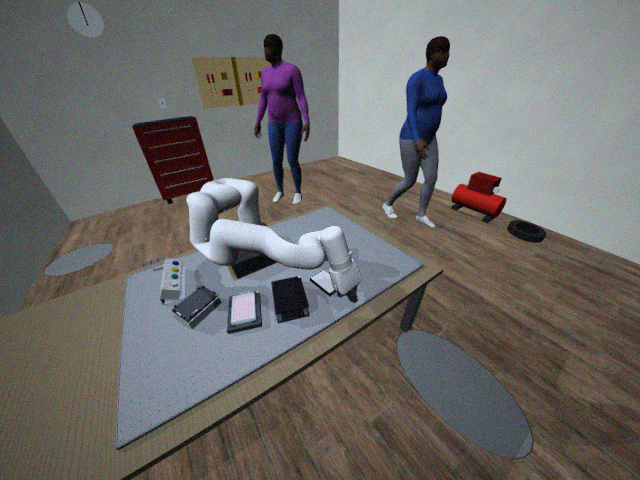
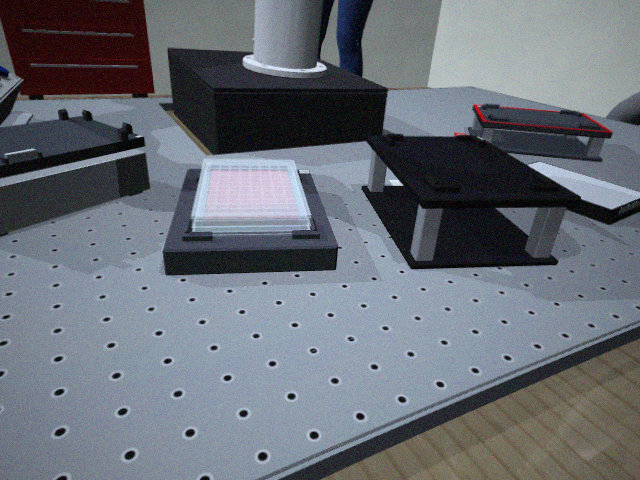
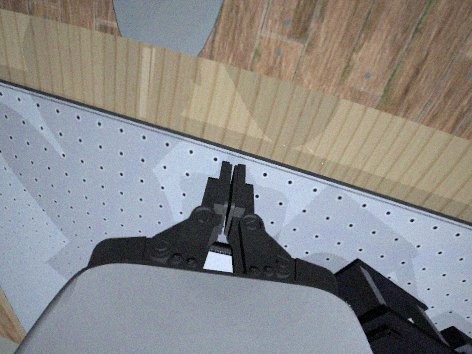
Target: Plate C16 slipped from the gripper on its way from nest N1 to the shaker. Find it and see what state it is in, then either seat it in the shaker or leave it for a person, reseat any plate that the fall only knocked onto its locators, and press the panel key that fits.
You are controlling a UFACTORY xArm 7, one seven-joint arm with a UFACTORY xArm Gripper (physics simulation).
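Frame: origin at the arm's base, x back, y down, z right, level; metres.
Seen in the pictures: gripper, fingertip midpoint: (image 1: 353, 300) (image 3: 230, 178); arm's base, origin of the base link: (image 2: 284, 69).
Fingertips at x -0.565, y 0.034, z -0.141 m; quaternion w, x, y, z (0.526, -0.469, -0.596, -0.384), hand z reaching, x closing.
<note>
Offsets run from my fingertips to a thing's top centre. "*": to the spot under its first point.
My gripper (image 1: 353, 296) (image 3: 230, 178) is shut and empty above the mat near the table's front edge. A clear plate with pink wells {dx +0.246, dy +0.007, dz +0.338 m} (image 1: 244, 308) (image 2: 250, 196) lies on a low dark nest {dx +0.246, dy +0.017, dz +0.338 m} (image 1: 242, 327) (image 2: 250, 260). No label is readable, and I cannot tell whether it is fully seated. The dark shaker {* dx +0.345, dy -0.011, dz +0.482 m} (image 1: 196, 305) (image 2: 67, 142), with corner clips, bears no plate. The key panel {dx +0.593, dy -0.040, dz +0.539 m} (image 1: 171, 284) has blue, yellow and green keys. No other plate is recognisable, so I cannot identify C16.
A black raised stand (image 1: 290, 298) (image 2: 470, 167) is right of the pink plate. A white-topped slab {dx +0.169, dy +0.030, dz -0.005 m} (image 1: 324, 281) (image 2: 589, 187) (image 3: 218, 261) lies beside the gripper. A red-edged stand (image 2: 542, 118) is farther back. Two people (image 1: 283, 95) (image 1: 426, 103) stand beyond the table.
</note>
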